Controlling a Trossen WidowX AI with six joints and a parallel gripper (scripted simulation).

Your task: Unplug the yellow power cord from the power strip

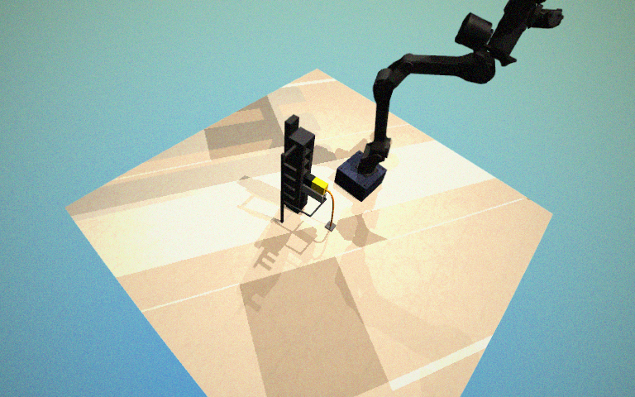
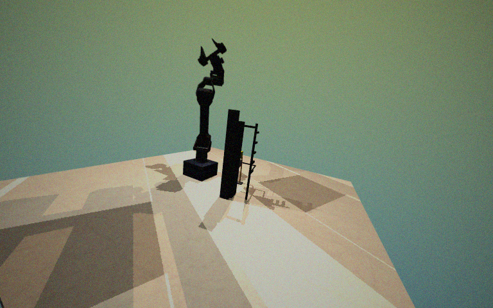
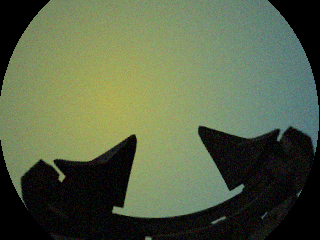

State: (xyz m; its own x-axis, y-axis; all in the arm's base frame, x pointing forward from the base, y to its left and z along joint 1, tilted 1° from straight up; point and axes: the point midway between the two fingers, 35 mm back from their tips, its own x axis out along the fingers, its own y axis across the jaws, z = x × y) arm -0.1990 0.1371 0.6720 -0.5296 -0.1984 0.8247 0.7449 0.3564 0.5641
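Now: gripper tip 60 cm above the yellow plug, 47 cm short of it and 13 cm to the left of it.
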